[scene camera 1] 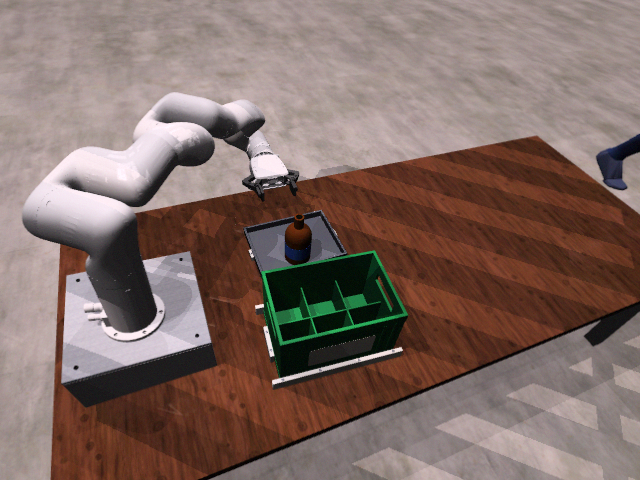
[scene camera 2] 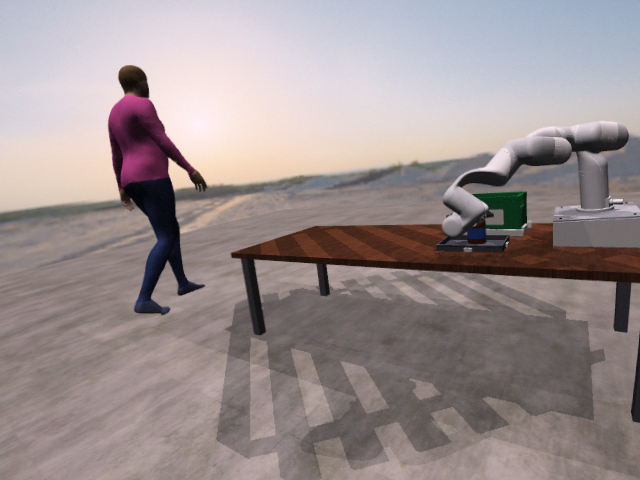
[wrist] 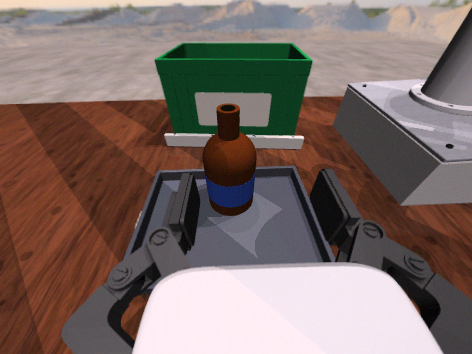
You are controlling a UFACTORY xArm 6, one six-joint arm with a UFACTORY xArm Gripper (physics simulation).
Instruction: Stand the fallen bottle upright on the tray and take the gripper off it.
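Where they show: gripper, fingertip midpoint: (scene camera 1: 279,194) (wrist: 255,184); arm's base at its link origin: (scene camera 1: 134,316) (scene camera 2: 595,209) (wrist: 446,100).
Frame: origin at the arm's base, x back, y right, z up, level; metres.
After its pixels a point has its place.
A brown bottle (scene camera 1: 298,239) @[x -0.382, y -0.190, z -0.003 m] (scene camera 2: 476,233) @[x -0.372, y -0.256, z -0.061 m] (wrist: 230,165) @[x -0.379, y -0.255, z -0.007 m] with a blue band stands upright on the grey tray (scene camera 1: 263,242) @[x -0.294, y -0.283, z -0.107 m] (scene camera 2: 444,249) @[x -0.454, y -0.377, z -0.106 m] (wrist: 280,240) @[x -0.304, y -0.286, z -0.107 m], near the tray's side that faces the crate. My gripper (scene camera 1: 279,193) @[x -0.346, y -0.324, z 0.038 m] (wrist: 255,184) @[x -0.346, y -0.324, z 0.038 m] is open and empty. It is apart from the bottle, above and behind the tray's far edge in scene camera 1. In the wrist view the bottle shows beyond the fingers, nearer to the left finger's side. In scene camera 2 the arm's wrist hides most of the gripper and part of the bottle.
A green crate (scene camera 1: 336,338) @[x -0.415, y 0.127, z 0.034 m] (scene camera 2: 516,211) @[x -0.284, y -0.042, z -0.003 m] (wrist: 235,75) @[x -0.407, y -0.057, z 0.038 m] with compartments stands beside the tray, with white rails (scene camera 1: 336,367) @[x -0.426, y 0.137, z -0.082 m] (wrist: 232,141) at its foot. The arm's grey base block (scene camera 1: 180,310) @[x -0.093, y -0.007, z -0.004 m] (scene camera 2: 594,232) @[x 0.025, y -0.162, z -0.058 m] (wrist: 400,150) @[x -0.117, y -0.128, z -0.043 m] stands on the table. A person (scene camera 2: 139,139) is beyond the table's end.
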